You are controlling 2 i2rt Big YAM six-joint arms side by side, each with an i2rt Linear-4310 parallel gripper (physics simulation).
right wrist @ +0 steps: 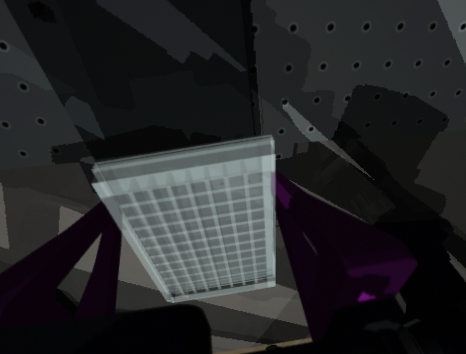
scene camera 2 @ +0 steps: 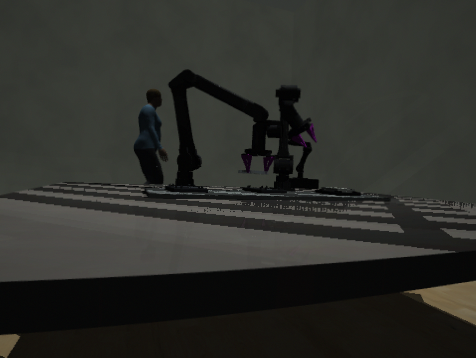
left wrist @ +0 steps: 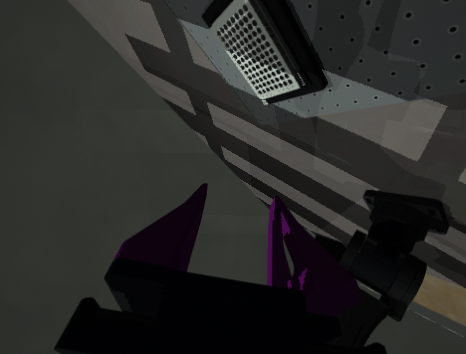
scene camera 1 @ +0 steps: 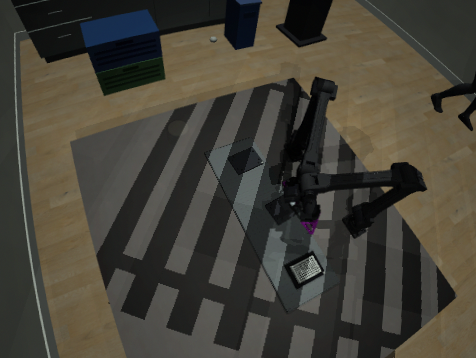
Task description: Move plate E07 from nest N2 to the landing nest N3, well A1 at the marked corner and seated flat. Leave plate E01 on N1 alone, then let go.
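Note:
The clear plate E07 is held between the fingers of my right gripper, raised above the board and roughly level in scene camera 2. In scene camera 1 the arms mostly hide it. My left gripper is partly open and empty, higher and to the right in scene camera 2. The white plate E01 sits in a black nest at the lower end of the board. Two black nests carry no plate; their labels cannot be read.
The nests stand on a perforated grey board on the striped table top. The two arms cross close together above the middle nest in scene camera 1. Blue and green crates stand on the floor behind. A person stands beyond the table.

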